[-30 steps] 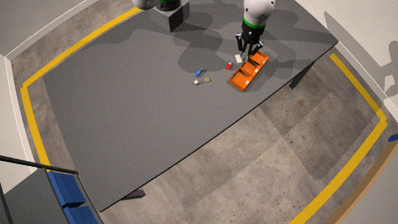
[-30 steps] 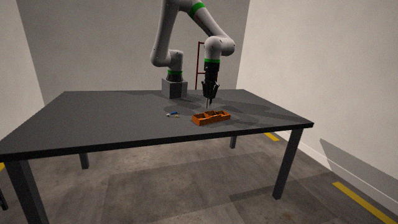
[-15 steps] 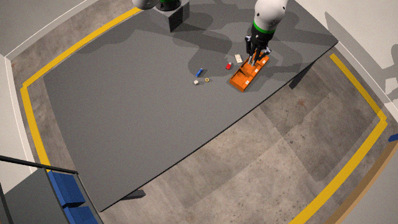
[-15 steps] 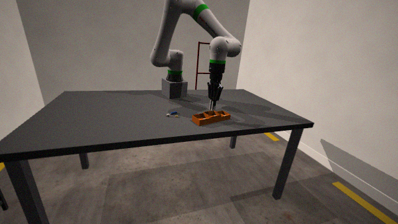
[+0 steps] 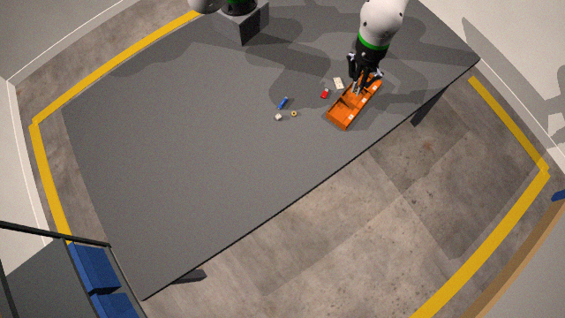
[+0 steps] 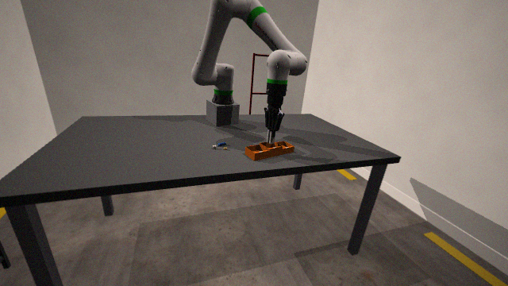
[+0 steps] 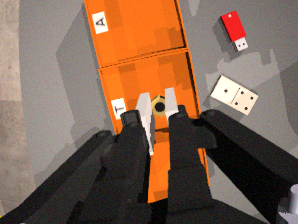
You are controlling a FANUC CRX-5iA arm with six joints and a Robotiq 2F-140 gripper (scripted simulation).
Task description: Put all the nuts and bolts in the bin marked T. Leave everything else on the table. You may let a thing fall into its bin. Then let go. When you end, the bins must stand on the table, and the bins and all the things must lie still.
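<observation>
Right now the orange three-compartment bin is 10 mm ahead of my hand and 70 mm below it. The rest, counted from my hand: red usb stick: 60 mm behind, 90 mm to the right, 80 mm below; blue cylinder: 80 mm behind, 240 mm to the right, 80 mm below; white domino: 80 mm behind, 20 mm to the right, 80 mm below.
</observation>
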